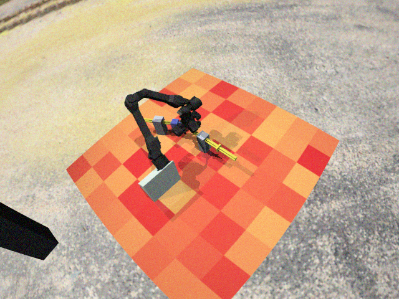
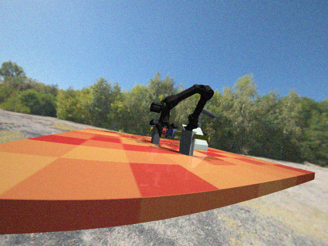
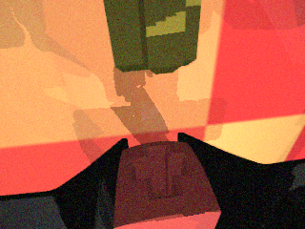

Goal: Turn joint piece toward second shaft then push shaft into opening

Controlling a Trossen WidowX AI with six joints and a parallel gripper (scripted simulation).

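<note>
Right now my gripper tip is 1 cm to the right of the red square joint piece and 4 cm below it.
</note>
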